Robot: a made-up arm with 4 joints.
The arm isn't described. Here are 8 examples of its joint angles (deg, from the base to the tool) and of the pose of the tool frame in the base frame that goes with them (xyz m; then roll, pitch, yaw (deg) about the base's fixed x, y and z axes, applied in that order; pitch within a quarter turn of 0, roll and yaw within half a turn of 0).
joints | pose
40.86 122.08 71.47 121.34 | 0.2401 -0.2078 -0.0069 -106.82 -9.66 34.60
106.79 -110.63 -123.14 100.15 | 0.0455 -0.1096 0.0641 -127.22 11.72 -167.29
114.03 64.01 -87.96 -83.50 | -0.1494 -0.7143 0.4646 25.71 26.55 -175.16
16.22 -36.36 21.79 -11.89 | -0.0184 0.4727 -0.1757 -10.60 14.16 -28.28
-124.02 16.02 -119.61 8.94 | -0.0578 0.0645 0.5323 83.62 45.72 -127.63
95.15 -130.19 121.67 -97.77 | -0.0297 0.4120 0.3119 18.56 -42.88 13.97
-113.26 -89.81 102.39 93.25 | 0.0492 0.1924 0.2458 144.40 2.07 -177.43
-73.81 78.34 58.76 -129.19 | 0.0575 -0.4381 -0.3478 -18.42 0.41 -145.62
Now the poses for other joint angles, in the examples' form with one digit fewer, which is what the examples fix.
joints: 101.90 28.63 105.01 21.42
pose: -0.249 -0.116 -0.135 -120.3 -37.7 -92.7
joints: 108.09 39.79 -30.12 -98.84
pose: -0.496 -0.380 0.637 87.3 38.1 -159.0
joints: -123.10 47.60 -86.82 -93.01
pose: -0.107 0.726 0.465 143.4 -36.2 -156.4
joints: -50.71 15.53 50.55 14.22
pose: -0.285 0.246 0.220 48.5 32.0 39.0
